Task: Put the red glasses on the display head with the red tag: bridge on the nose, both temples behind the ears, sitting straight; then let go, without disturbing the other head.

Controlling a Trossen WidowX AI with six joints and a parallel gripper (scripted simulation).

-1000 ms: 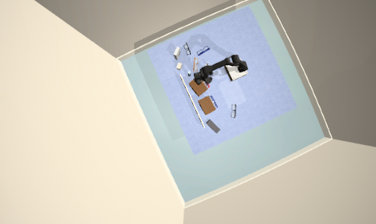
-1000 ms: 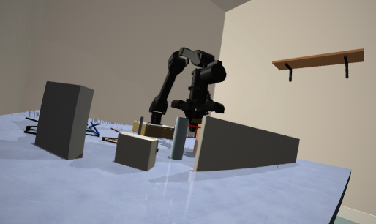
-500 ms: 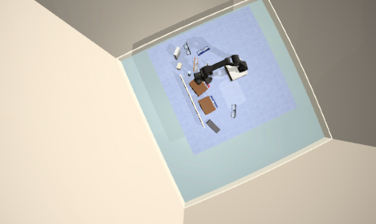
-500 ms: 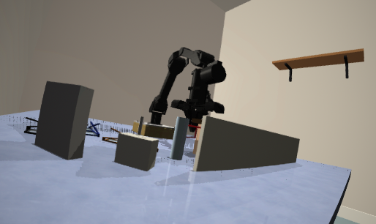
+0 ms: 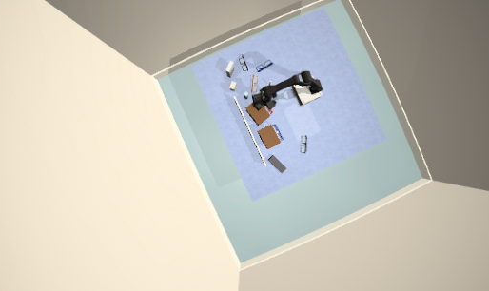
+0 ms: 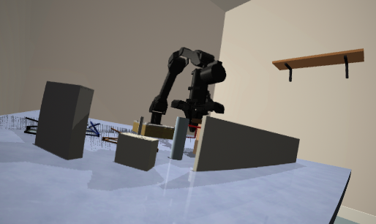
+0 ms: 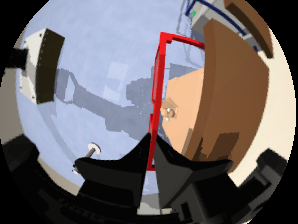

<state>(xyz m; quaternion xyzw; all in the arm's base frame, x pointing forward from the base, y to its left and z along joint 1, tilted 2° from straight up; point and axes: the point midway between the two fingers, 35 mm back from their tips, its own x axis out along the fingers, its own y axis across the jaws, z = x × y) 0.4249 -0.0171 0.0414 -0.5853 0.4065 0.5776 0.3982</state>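
My gripper tip is now 50 mm short of the tan display head, 50 mm to the right of it and 10 mm above it. The rest, counted from my gripper tip: tall grey block (180 mm ahead, 360 mm to the right, 10 mm below); beige box (200 mm ahead, 220 mm to the right, 40 mm below); long beige wall (180 mm ahead, 190 mm to the left, 10 mm below).
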